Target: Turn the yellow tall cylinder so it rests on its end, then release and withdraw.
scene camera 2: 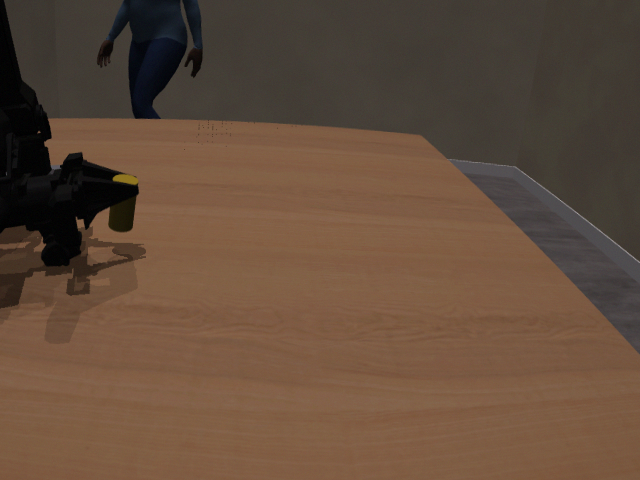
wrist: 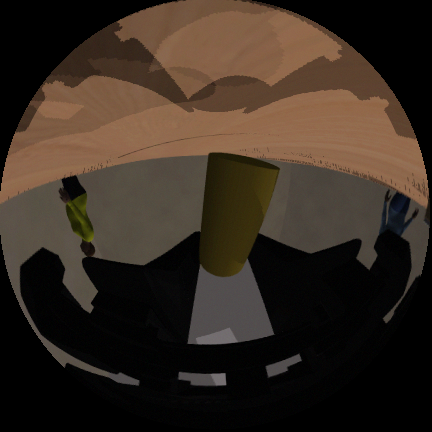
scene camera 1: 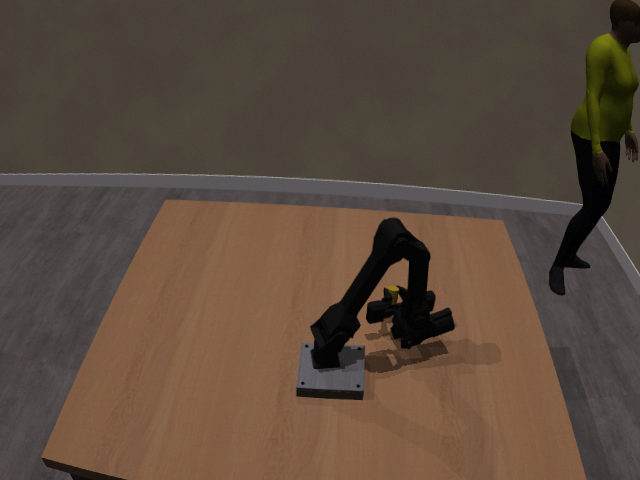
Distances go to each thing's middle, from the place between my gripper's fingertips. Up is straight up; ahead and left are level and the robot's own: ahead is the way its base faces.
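The yellow tall cylinder (wrist: 237, 191) is 2 cm behind my hand and 2 cm below it.
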